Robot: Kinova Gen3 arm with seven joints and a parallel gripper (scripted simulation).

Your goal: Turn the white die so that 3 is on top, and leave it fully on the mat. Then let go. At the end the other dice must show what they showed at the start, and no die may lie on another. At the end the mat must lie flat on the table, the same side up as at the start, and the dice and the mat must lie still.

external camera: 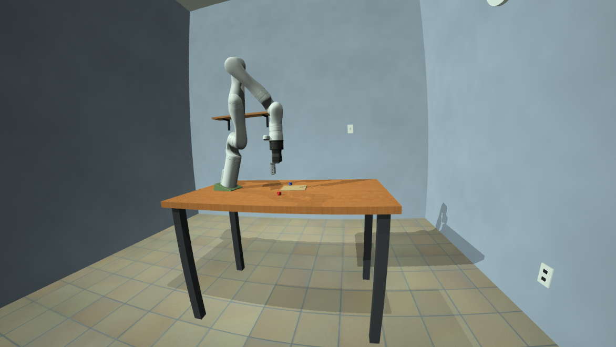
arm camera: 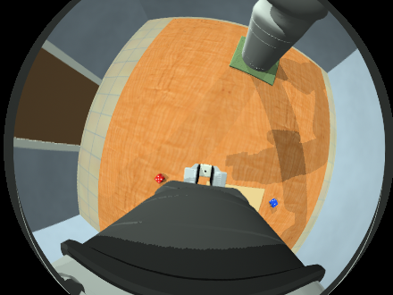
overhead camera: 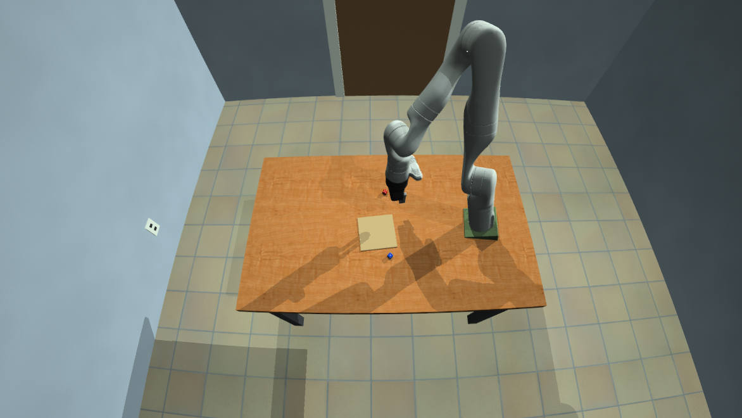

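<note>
My hand is 11 cm above the tan mat, 9 cm to the right of it and 9 cm short of it. Also, from my hand: blue die: 19 cm to the left, 11 cm below, 4 cm ahead; then red die: 11 cm below, 9 cm to the right, 6 cm ahead; then white die: 1 cm below.
</note>
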